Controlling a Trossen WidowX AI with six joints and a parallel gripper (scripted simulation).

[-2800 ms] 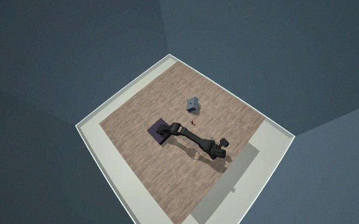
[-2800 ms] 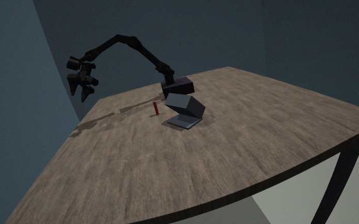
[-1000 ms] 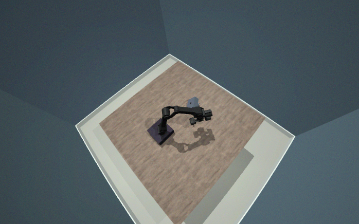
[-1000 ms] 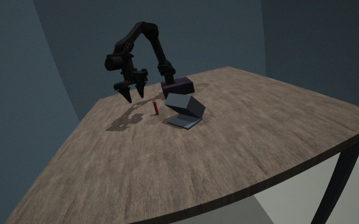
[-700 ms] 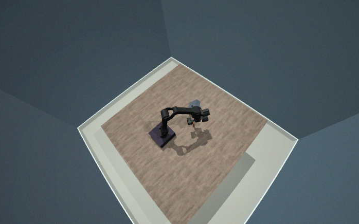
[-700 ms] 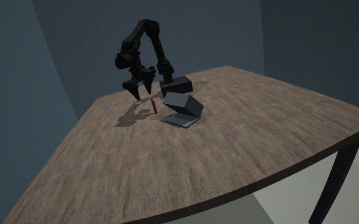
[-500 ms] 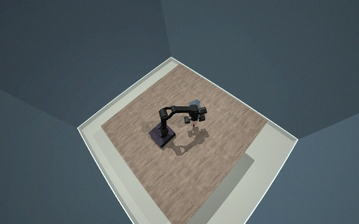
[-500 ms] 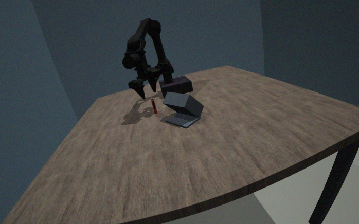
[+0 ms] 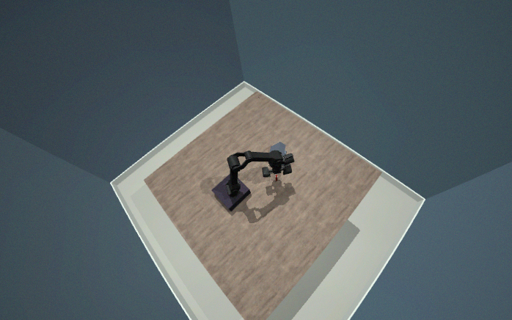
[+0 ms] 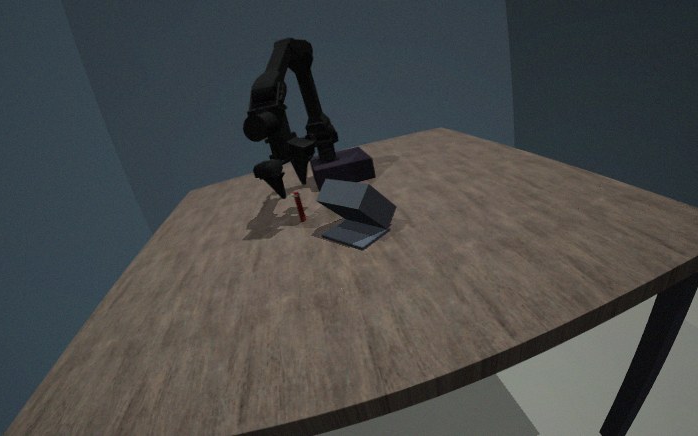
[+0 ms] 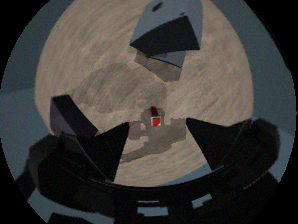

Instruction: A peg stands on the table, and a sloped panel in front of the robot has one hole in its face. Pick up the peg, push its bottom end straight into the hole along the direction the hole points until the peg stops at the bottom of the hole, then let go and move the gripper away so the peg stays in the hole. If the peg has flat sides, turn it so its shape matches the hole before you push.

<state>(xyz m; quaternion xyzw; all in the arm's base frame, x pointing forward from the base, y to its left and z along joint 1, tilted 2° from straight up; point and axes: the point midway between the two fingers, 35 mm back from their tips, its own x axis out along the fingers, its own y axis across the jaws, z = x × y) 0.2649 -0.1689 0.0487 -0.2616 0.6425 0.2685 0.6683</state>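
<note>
Now: gripper tip 3 cm above the red peg. From my gripper tip the other things lie so: flat foot plate 17 cm ahead, 9 cm to the left, 8 cm below; grey sloped panel 16 cm ahead, 11 cm to the left, 2 cm below.
</note>
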